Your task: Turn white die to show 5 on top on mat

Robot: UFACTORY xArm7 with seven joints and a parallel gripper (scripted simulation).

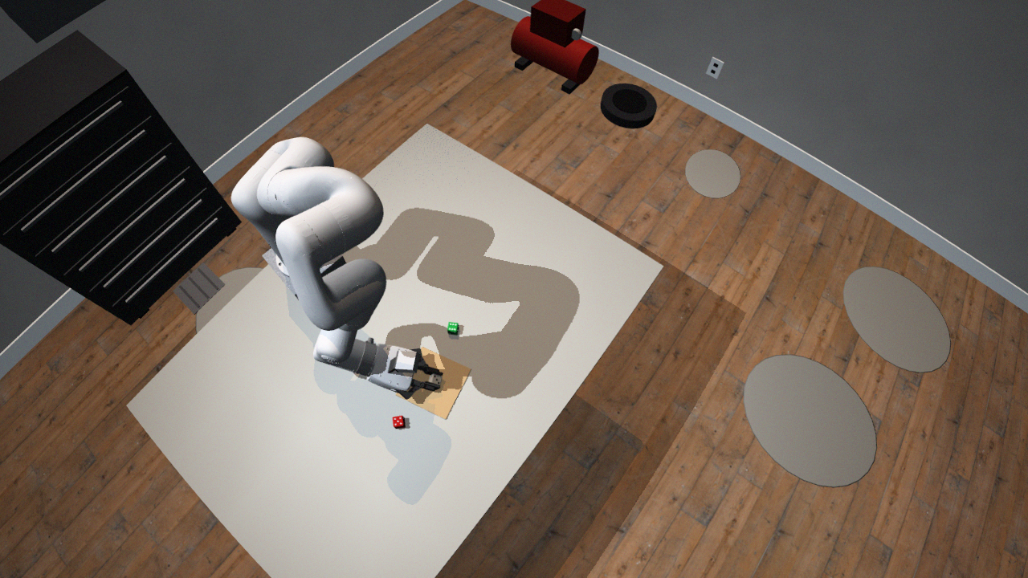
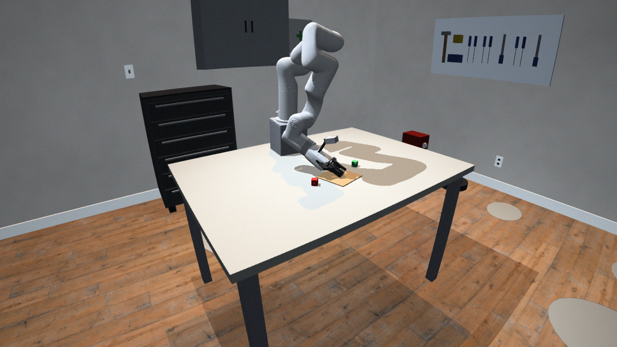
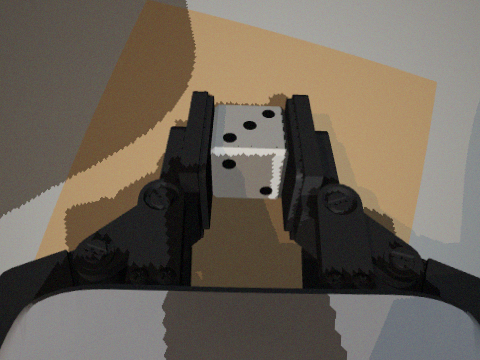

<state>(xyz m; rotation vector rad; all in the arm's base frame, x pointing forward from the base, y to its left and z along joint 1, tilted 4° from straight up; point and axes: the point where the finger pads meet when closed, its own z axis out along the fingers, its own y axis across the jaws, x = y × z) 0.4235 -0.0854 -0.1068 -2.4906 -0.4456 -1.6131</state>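
My hand is 1 cm short of the white die and 1 cm above it. Round my hand: green die 3 cm behind, 14 cm to the left, 2 cm below; then red die 2 cm behind, 13 cm to the right, 2 cm below; then tan mat 3 cm below.
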